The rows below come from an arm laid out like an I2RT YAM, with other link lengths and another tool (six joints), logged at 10 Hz.
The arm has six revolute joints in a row. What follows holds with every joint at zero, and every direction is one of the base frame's. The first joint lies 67.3 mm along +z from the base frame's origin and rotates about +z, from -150 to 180 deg. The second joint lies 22.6 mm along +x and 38.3 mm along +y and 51.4 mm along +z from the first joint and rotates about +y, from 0 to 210 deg. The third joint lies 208.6 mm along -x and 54.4 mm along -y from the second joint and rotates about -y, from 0 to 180 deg. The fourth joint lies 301.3 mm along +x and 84.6 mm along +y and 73.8 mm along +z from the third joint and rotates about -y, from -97 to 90 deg. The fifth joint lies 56.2 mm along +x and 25.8 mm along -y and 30.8 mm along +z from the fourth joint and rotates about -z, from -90 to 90 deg. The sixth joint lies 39.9 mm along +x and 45.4 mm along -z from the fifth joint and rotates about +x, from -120 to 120 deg. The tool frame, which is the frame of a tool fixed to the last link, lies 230 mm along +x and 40 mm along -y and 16 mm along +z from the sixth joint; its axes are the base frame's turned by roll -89.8, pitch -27.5 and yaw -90 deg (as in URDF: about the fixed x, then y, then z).
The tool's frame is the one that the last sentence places.
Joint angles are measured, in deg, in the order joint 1, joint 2, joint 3, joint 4, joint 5, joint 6. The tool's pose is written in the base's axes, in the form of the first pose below.
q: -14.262 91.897 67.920 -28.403 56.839 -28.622
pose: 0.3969 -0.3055 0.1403 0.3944 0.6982 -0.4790 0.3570
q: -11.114 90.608 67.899 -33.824 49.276 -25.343
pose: 0.4177 -0.2665 0.1132 0.3287 0.7459 -0.4649 0.3457
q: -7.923 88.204 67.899 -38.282 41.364 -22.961
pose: 0.4357 -0.2208 0.0965 0.2568 0.7864 -0.4494 0.3371
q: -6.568 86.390 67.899 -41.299 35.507 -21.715
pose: 0.4424 -0.1913 0.0861 0.2069 0.8105 -0.4414 0.3246
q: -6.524 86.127 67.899 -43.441 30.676 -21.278
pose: 0.4432 -0.1735 0.0700 0.1730 0.8292 -0.4371 0.3025
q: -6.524 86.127 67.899 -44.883 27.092 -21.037
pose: 0.4432 -0.1597 0.0577 0.1480 0.8420 -0.4337 0.2848
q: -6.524 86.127 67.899 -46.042 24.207 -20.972
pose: 0.4427 -0.1481 0.0483 0.1280 0.8519 -0.4303 0.2699
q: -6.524 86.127 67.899 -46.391 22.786 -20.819
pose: 0.4431 -0.1423 0.0444 0.1172 0.8555 -0.4297 0.2643
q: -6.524 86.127 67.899 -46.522 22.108 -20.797
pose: 0.4435 -0.1396 0.0427 0.1120 0.8572 -0.4291 0.2618
